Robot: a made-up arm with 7 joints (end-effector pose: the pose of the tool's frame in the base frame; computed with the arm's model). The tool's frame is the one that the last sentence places.
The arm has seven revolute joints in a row. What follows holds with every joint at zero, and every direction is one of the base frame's. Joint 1 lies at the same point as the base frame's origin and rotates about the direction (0, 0.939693, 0.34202). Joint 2 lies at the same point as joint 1 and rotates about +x. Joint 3 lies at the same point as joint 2 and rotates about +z. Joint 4 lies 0.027 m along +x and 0.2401 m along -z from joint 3 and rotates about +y. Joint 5 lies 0.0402 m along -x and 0.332 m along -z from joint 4 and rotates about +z. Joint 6 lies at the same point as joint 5 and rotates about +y. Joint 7 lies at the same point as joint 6 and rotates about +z. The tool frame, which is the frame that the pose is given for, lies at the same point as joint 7; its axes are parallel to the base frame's.
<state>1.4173 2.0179 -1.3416 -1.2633 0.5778 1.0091 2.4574</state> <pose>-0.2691 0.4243 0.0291 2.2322 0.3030 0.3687</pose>
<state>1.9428 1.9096 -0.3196 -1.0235 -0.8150 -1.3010 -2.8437</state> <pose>-0.1890 0.4950 -0.0554 0.7806 1.4162 1.4989</pose>
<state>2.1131 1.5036 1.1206 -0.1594 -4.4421 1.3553 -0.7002</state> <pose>-0.1797 0.4772 0.2672 0.8049 0.4306 1.1491</pose>
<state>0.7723 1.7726 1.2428 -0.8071 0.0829 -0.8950 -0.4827</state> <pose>0.1603 0.4763 0.2310 2.1838 -1.1647 -1.3899</pose>
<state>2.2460 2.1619 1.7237 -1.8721 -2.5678 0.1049 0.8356</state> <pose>0.3342 0.1527 -0.1553 -1.2875 0.2594 2.2021</pose>
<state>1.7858 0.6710 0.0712 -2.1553 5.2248 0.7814 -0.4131</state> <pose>-0.1460 0.1505 -0.2655 0.8812 0.7075 -1.5375</pose>
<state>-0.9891 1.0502 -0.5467 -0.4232 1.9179 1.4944 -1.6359</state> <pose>0.4521 0.3491 -0.0514 -0.3367 -0.7281 -1.0705</pose>
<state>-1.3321 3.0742 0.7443 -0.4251 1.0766 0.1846 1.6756</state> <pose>-0.5086 0.0631 0.2572 0.8484 2.0847 0.3119</pose>
